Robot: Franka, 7 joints.
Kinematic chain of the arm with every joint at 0, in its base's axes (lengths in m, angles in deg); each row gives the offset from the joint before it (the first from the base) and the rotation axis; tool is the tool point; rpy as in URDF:
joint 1: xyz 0 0 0.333 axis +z
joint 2: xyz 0 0 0 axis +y
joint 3: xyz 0 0 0.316 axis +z
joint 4: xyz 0.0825 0 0 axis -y
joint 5: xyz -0.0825 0 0.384 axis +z
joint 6: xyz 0 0 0 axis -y
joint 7: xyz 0.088 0 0 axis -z
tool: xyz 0 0 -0.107 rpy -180 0 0
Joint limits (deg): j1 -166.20..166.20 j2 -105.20..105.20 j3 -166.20..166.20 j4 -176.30..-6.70 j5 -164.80..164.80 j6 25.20..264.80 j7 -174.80..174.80
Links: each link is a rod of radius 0.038 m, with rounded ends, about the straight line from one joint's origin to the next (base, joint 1, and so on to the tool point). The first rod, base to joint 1, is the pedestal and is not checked.
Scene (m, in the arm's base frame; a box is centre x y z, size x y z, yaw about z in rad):
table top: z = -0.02
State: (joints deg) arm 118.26 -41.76 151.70 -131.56 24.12 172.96 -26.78
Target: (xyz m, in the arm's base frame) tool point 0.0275 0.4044 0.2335
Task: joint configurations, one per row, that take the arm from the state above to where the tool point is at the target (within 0.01 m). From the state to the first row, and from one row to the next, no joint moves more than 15 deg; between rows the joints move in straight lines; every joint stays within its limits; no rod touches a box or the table.
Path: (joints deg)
1: 104.32 -45.57 145.77 -134.74 24.79 172.00 -26.78
2: 90.38 -49.39 139.84 -137.93 25.45 171.04 -26.78
3: 76.44 -53.20 133.92 -141.11 26.12 170.08 -26.78
4: 62.50 -57.02 127.99 -144.30 26.79 169.12 -26.78
5: 48.57 -60.83 122.06 -147.48 27.46 168.16 -26.78
6: 34.63 -64.64 116.13 -150.67 28.12 167.20 -26.78
7: 20.69 -68.46 110.21 -153.85 28.79 166.24 -26.78
8: 6.75 -72.27 104.28 -157.04 29.46 165.28 -26.78

